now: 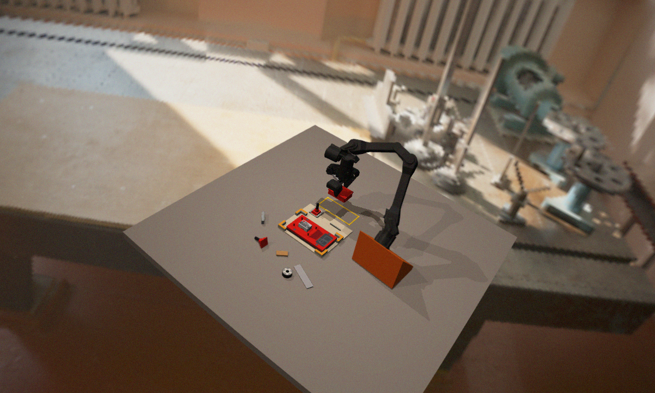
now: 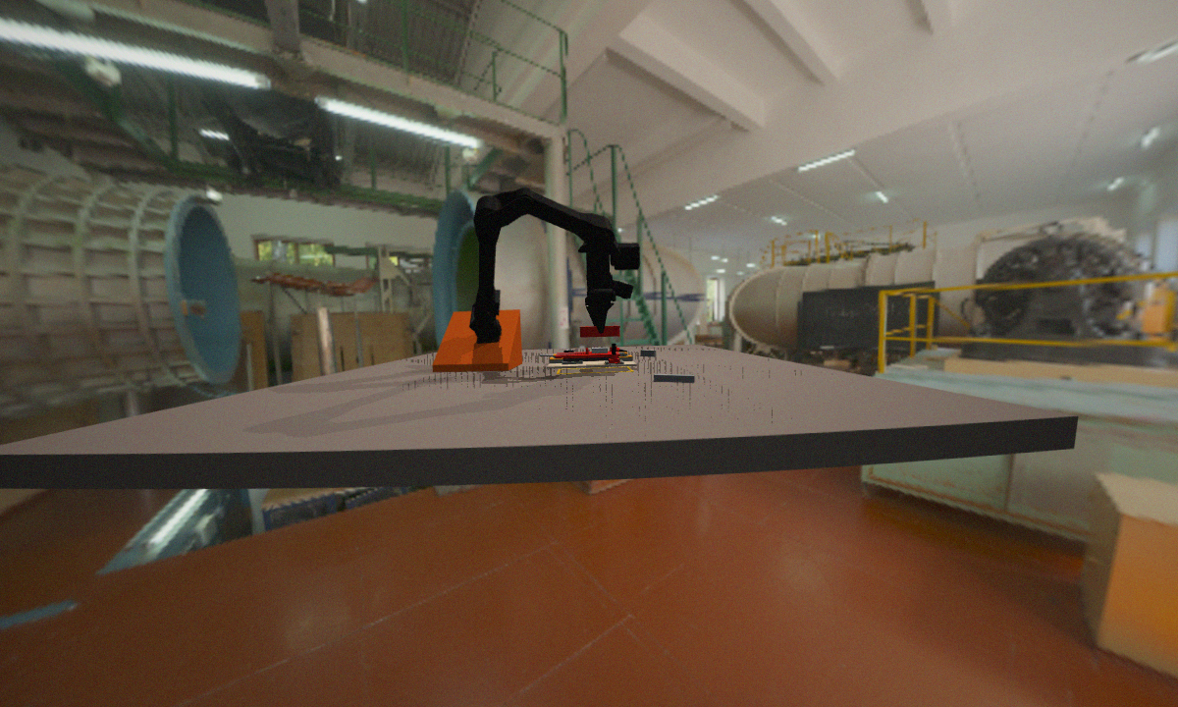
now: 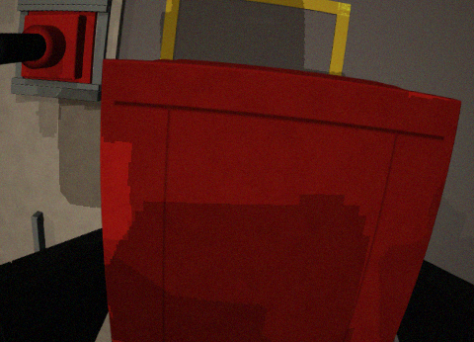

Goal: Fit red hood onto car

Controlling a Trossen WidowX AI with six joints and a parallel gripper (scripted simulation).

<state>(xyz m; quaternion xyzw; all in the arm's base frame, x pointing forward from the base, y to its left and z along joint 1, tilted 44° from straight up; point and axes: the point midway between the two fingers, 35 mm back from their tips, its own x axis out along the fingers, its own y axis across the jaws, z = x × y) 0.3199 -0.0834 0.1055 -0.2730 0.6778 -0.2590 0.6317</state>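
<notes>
Right now the grey engine block is 10 mm ahead of my gripper tip, 230 mm to the left of it and 70 mm below it. The rest, counted from my gripper tip: red hood: 10 mm above; jig: 20 mm behind, 200 mm to the left, 90 mm below.
</notes>
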